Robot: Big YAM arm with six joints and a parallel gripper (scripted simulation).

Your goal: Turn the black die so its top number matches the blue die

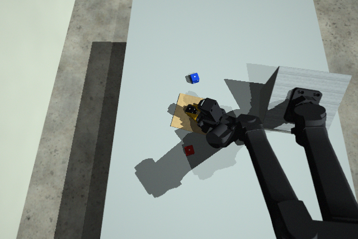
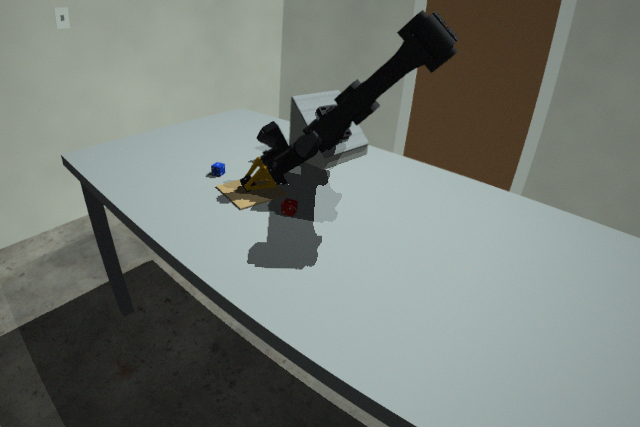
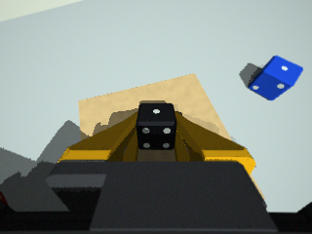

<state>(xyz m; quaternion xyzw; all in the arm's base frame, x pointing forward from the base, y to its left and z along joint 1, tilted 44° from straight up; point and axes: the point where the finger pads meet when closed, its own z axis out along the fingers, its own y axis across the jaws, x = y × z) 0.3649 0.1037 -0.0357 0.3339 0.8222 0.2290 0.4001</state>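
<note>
The black die is right at my hand. From my hand the other things lie so: red die (15 cm to the left, 2 cm behind, 1 cm below); blue die (14 cm to the right, 1 cm below, 1 cm ahead); tan mat (2 cm below, 1 cm behind).
</note>
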